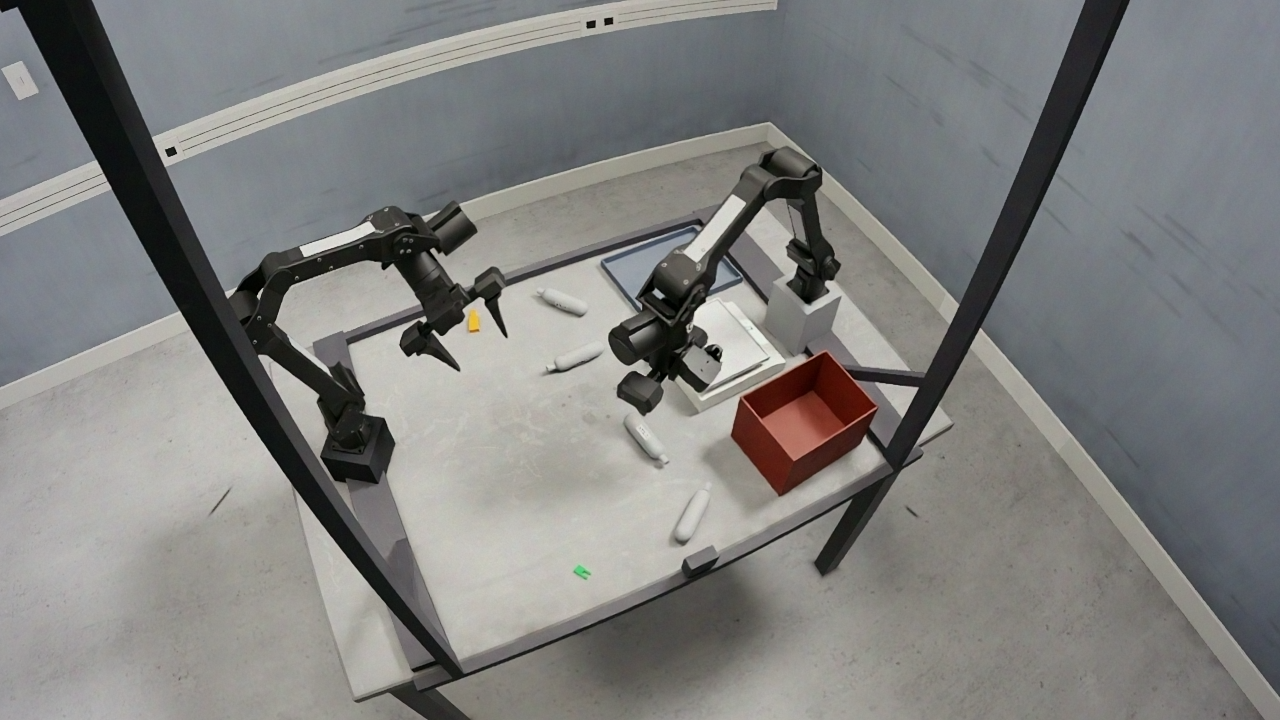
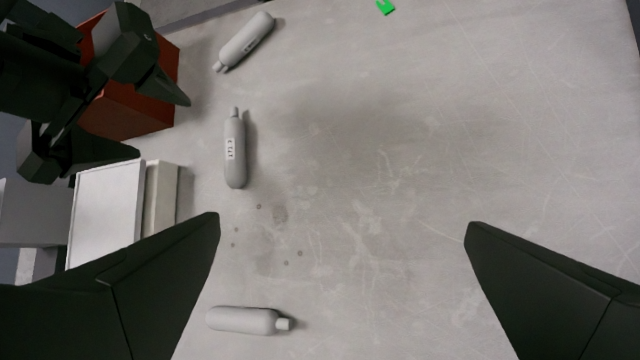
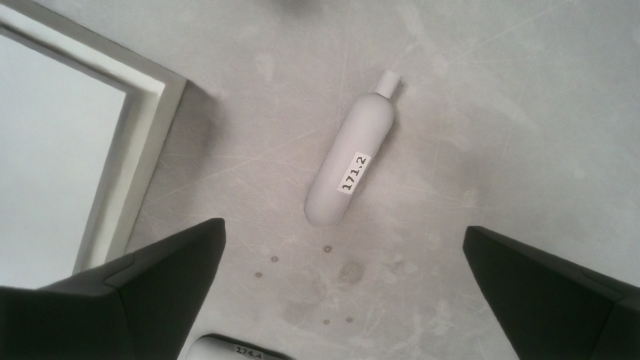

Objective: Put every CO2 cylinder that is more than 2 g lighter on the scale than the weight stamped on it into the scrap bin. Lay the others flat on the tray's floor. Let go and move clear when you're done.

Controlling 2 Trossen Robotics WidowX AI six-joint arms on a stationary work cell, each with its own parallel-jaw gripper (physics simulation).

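Frame: origin at the left arm's base, x ahead, y left, z up, level; centimetres.
Seen in the pictures: left gripper, between the fingertips: (image 1: 483,354) (image 2: 344,228); right gripper, between the fingertips: (image 2: 163,129) (image 3: 345,233); left arm's base, origin of its link: (image 1: 351,437); right arm's base, origin of its link: (image 1: 808,288).
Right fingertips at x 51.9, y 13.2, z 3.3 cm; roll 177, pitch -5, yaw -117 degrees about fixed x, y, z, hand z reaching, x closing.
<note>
Offsets run from my right fingertips to a thing's middle. "*": to the spot under its first point.
Four grey CO2 cylinders lie on the table. One stamped 171.2 (image 1: 645,437) (image 2: 235,150) (image 3: 347,160) lies below my open right gripper (image 1: 675,394) (image 2: 163,129) (image 3: 345,233). Another cylinder @(dx -16.2, dy +14.9, dz -10.2 cm) (image 1: 574,357) (image 2: 242,320) (image 3: 225,348) has a label that seems to read 174.4. A third @(dx +8.1, dy -15.4, dz -10.2 cm) (image 1: 691,514) (image 2: 246,40) lies near the front edge, a fourth @(dx -21.2, dy +29.3, dz -10.2 cm) (image 1: 562,301) towards the back. The white scale @(dx +10.5, dy +19.0, dz -8.4 cm) (image 1: 747,385) (image 2: 107,210) (image 3: 60,150) is partly hidden by the right arm; its display is unreadable. My left gripper (image 1: 483,352) (image 2: 344,228) is open above the table.
The red scrap bin @(dx +26.1, dy +1.6, dz -5.7 cm) (image 1: 783,420) (image 2: 130,120) stands right of the scale. The blue tray @(* dx -11.0, dy +38.4, dz -11.5 cm) (image 1: 617,277) lies at the back behind the right arm. A small orange piece @(dx -38.7, dy +22.8, dz -11.3 cm) (image 1: 473,320) lies by the left gripper, a green piece @(dx -9.0, dy -27.9, dz -11.5 cm) (image 1: 581,571) (image 2: 385,6) near the front.
</note>
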